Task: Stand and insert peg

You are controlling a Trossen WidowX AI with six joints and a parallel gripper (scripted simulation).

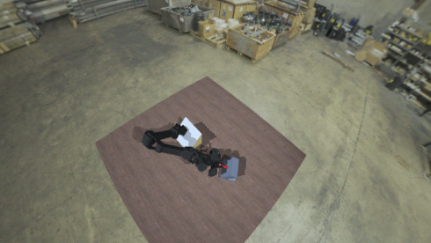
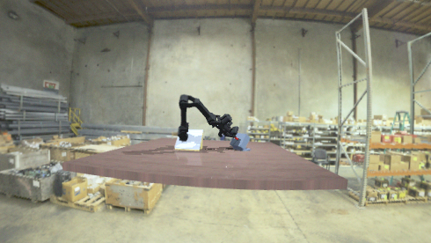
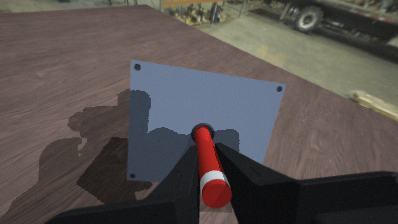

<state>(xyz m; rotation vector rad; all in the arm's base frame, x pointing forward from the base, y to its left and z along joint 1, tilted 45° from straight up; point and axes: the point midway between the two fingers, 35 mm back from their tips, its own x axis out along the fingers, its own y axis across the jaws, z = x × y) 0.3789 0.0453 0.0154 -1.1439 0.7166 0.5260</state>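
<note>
Now: gripper tip 40 mm short of the sloped panel, 30 mm to the right of it and 30 mm above it. Also, from my gripper tip: peg (10 mm to the right, 10 mm behind, 10 mm above).
</note>
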